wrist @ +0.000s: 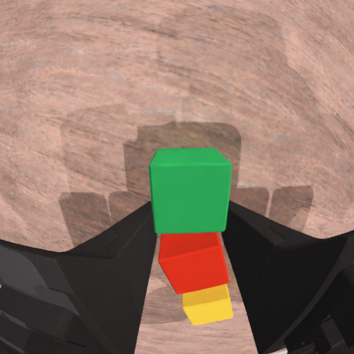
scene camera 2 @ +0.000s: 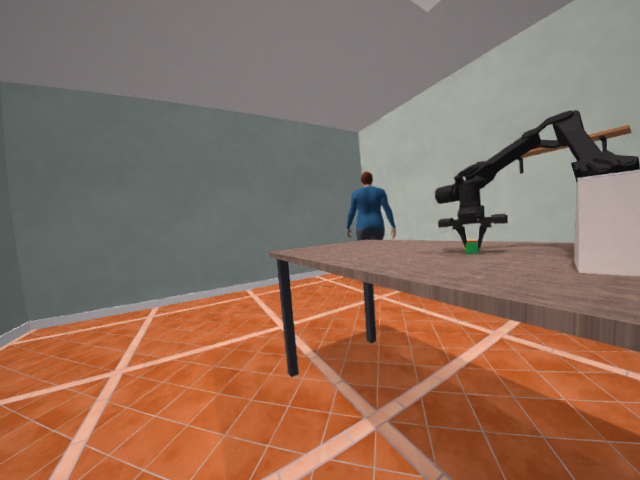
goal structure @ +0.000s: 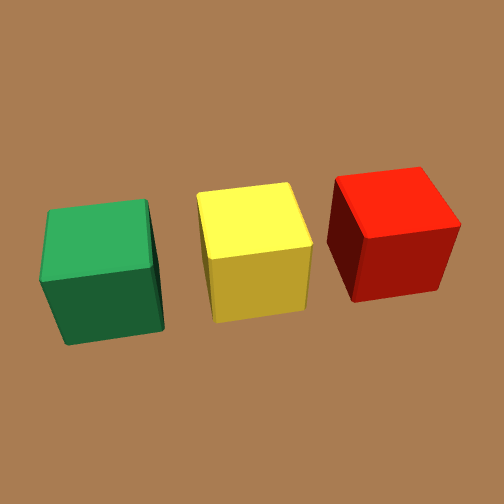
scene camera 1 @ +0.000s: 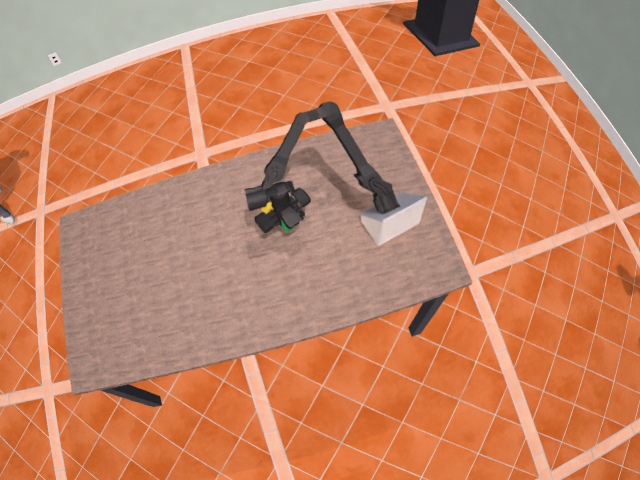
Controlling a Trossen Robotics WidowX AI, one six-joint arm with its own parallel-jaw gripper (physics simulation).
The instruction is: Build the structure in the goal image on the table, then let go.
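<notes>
A green cube stands on the table. A red cube lies right behind it in the wrist view, turned a little and close against or touching it. A yellow cube follows behind the red one, also turned. The three form a slightly bent row. My gripper points down at table height, shut on the green cube, with a fingertip at each side of it. The red cube is hidden by the gripper in scene camera 1.
The wooden table carries the arm's white base block at its right end. A person in blue stands beyond the table in scene camera 2. A dark pillar stands on the floor away from the table.
</notes>
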